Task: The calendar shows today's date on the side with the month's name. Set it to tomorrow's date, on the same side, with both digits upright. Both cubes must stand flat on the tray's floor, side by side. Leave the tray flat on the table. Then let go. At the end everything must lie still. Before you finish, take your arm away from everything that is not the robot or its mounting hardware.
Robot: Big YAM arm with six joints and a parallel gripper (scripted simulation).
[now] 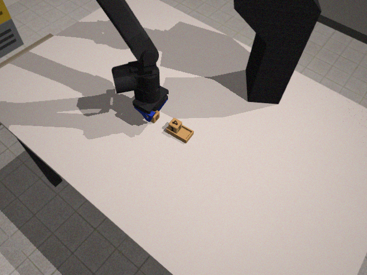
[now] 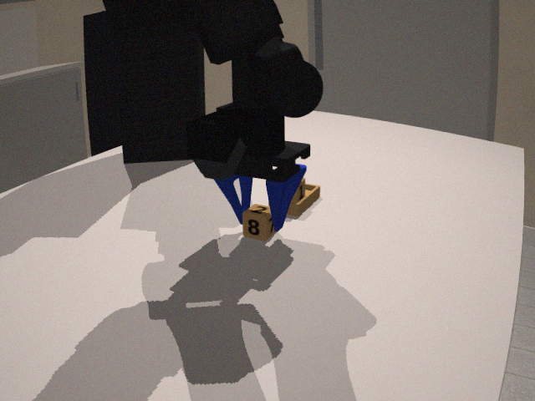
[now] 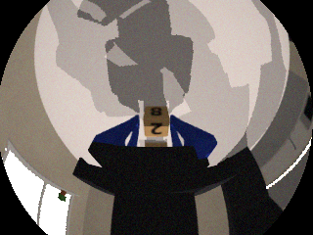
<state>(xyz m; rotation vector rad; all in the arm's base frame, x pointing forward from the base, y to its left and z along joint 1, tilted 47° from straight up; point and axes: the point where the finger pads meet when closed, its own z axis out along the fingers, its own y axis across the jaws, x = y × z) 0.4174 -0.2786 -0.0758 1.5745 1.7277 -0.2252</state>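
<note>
The wooden digit cube lies right at my hand. Round my hand: wooden tray: 11 cm to the left, 1 cm below.
</note>
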